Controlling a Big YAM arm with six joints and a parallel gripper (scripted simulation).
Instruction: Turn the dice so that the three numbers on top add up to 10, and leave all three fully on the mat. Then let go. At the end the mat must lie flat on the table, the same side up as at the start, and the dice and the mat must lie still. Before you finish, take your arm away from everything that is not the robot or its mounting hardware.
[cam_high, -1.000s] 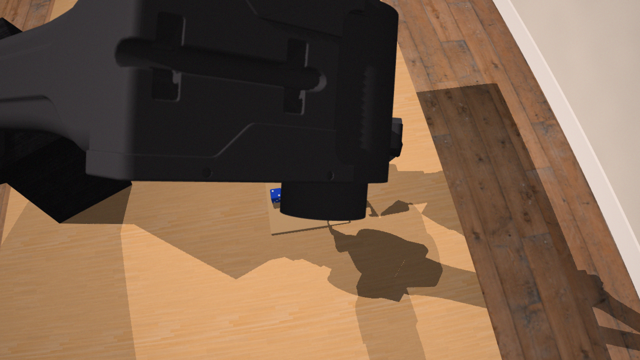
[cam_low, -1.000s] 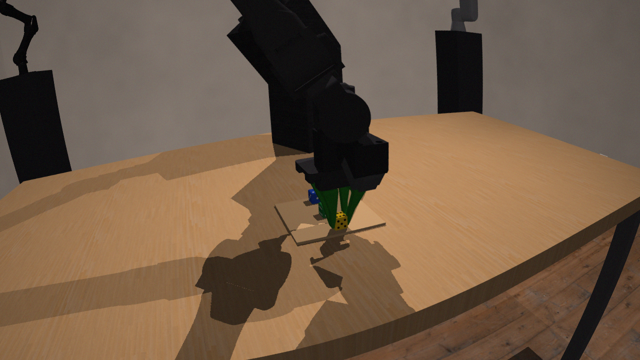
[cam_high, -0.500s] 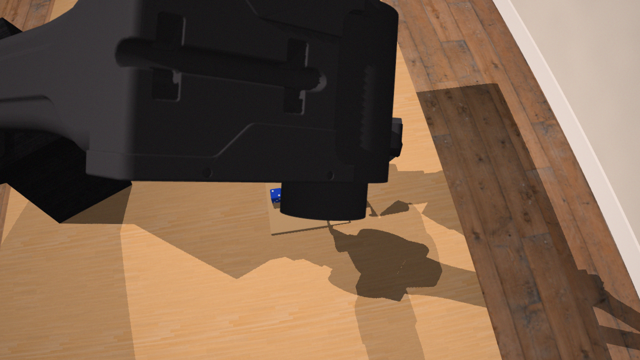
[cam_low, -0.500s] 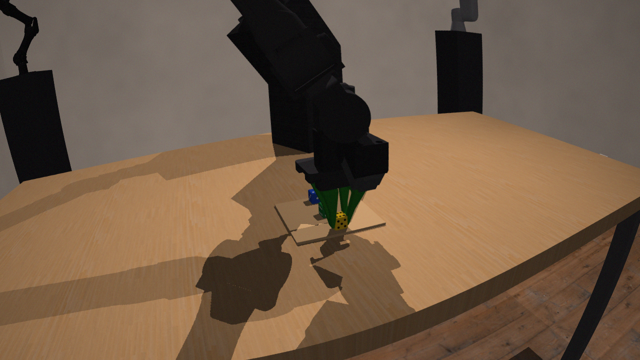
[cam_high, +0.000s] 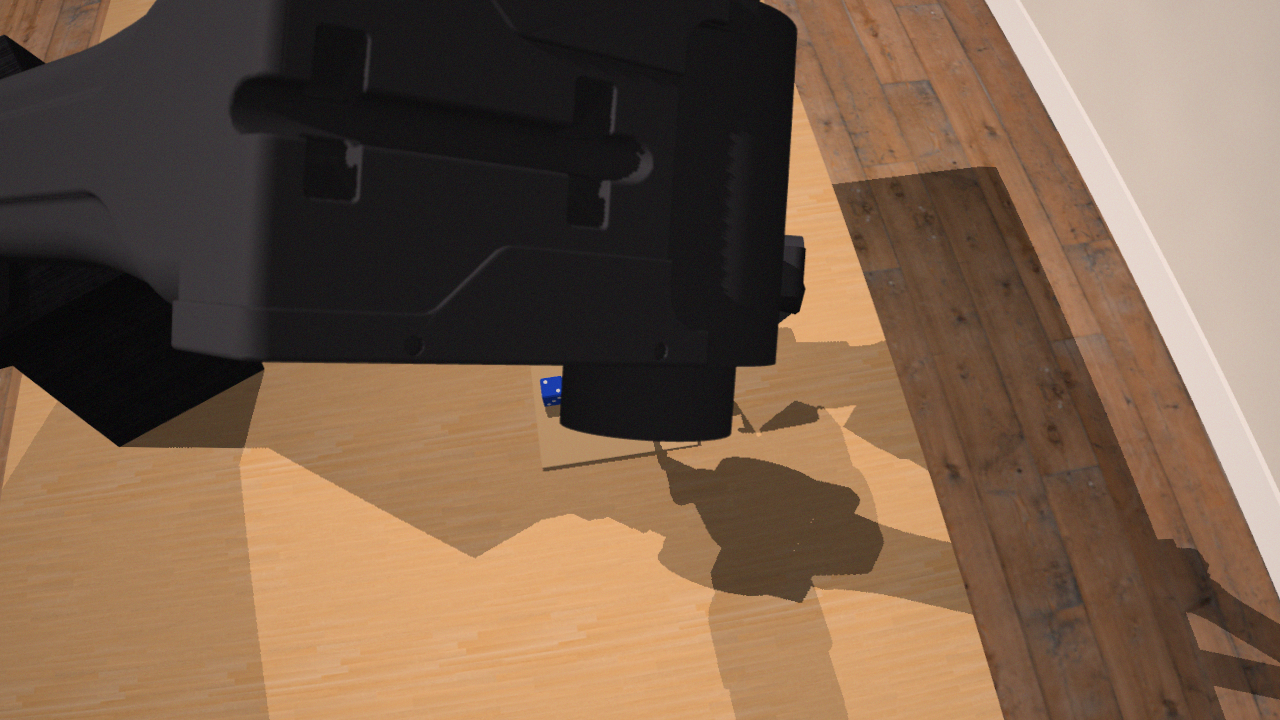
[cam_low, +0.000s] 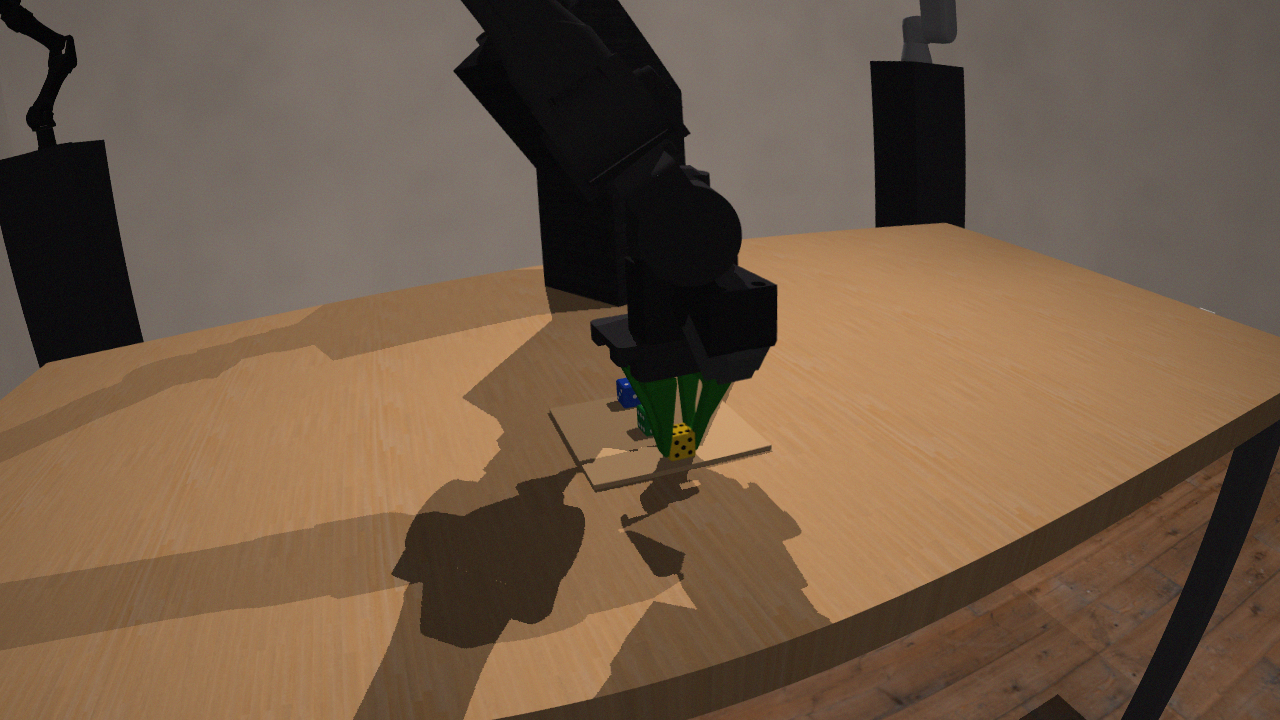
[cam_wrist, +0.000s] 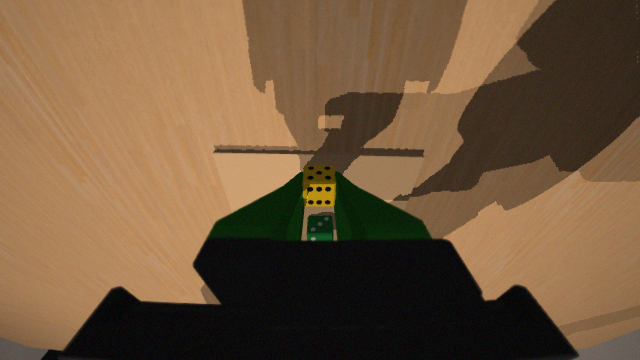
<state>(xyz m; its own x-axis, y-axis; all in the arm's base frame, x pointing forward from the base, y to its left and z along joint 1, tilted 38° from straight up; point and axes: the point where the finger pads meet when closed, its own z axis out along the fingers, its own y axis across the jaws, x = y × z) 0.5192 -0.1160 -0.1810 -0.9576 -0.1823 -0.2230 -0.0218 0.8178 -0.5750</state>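
Right now my hand is right at the yellow die. The rest, counted from my hand: green die: 50 mm behind; blue die: 100 mm behind; tan mat: 50 mm behind, 10 mm below.
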